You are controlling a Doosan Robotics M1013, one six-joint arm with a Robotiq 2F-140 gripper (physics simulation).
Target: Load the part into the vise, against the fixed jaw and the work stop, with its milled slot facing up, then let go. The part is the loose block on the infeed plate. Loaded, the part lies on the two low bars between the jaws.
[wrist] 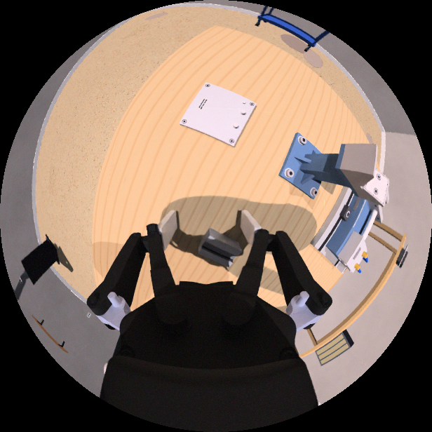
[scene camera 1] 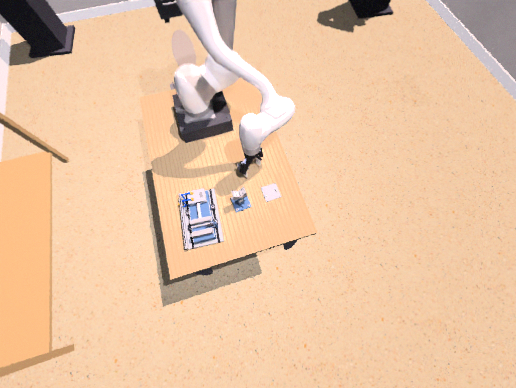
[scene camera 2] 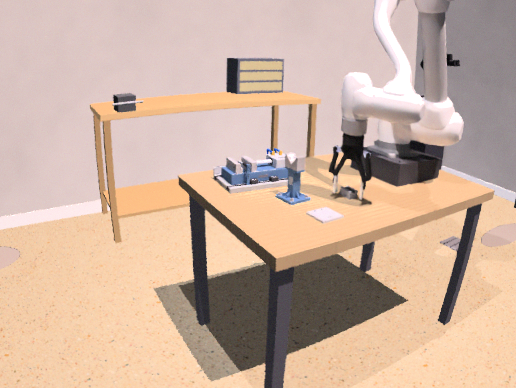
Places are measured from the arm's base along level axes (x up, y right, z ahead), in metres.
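Pixels of known places: gripper, fingertip midpoint: (scene camera 1: 251,170) (scene camera 2: 347,195); arm's base at its link origin: (scene camera 1: 199,109) (scene camera 2: 392,152).
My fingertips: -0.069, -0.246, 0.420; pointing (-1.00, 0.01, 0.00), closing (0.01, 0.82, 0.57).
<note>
For each thing: its top centre in the pictures, then the offset to it from my fingertips, as dx, dy, dz.
- small grey block at its top centre: (scene camera 2: 348,188) +0.005, +0.046, -0.036
- white infeed plate at its top centre: (scene camera 2: 325,213) (scene camera 1: 271,191) -0.017, -0.083, +0.146
- vise at its top centre: (scene camera 2: 257,157) (scene camera 1: 197,213) +0.074, +0.312, +0.225
The part, a small grey block (scene camera 2: 348,192) (wrist: 220,248) with a dark groove along it, lies on the table, off the white infeed plate (scene camera 1: 271,192) (scene camera 2: 325,215) (wrist: 218,115). Which way its slot faces is unclear. My gripper (scene camera 1: 250,168) (scene camera 2: 349,190) (wrist: 208,218) is open, fingers pointing down low over the table, with one fingertip on either side of the part and a gap to each. The part cannot be made out in the first scene view. The vise (scene camera 1: 201,212) (scene camera 2: 235,175) (wrist: 350,220), blue with grey jaws, stands apart; its low bars are not clear.
A blue stand (scene camera 1: 240,202) (scene camera 2: 293,186) (wrist: 320,167) with a grey angled head rises between the infeed plate and the vise. Blue and yellow fittings (scene camera 1: 186,199) (scene camera 2: 274,151) (wrist: 364,257) sit at the vise's end. A wooden bench (scene camera 2: 200,101) stands behind the table.
</note>
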